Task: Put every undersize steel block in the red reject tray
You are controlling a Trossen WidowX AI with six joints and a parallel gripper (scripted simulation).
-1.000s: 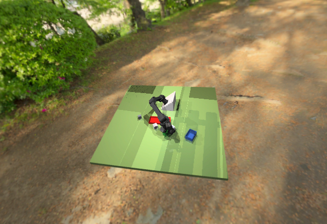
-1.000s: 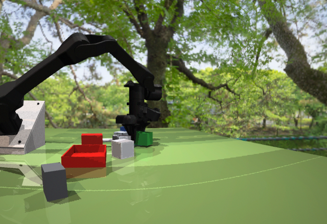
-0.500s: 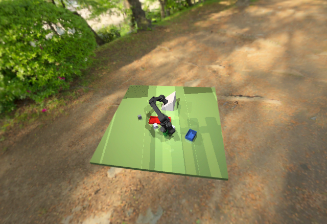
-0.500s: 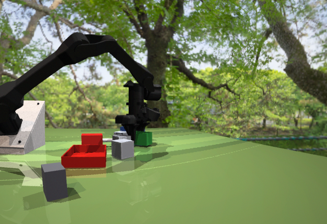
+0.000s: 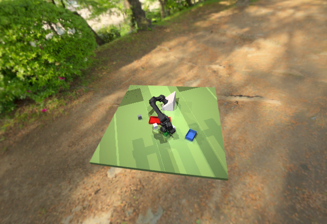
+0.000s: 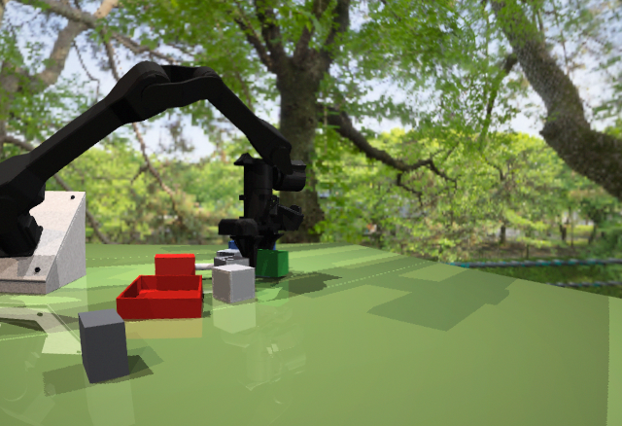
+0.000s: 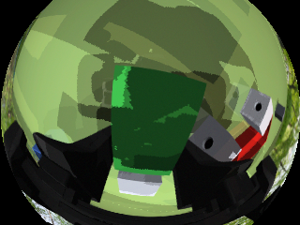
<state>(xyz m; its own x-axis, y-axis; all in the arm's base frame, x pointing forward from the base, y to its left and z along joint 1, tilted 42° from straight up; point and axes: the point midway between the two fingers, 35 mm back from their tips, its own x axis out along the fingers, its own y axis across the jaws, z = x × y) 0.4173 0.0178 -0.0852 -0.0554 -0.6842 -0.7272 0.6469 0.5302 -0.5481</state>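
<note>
Right now my gripper tip is 1 cm past the green GO gauge, 1 cm to the right of it and 2 cm below it. Round my gripper tip: blue tray (3 cm ahead, 25 cm to the left); red reject tray (16 cm behind, 17 cm to the right); red block (13 cm behind, 1 cm to the right, 1 cm above).
</note>
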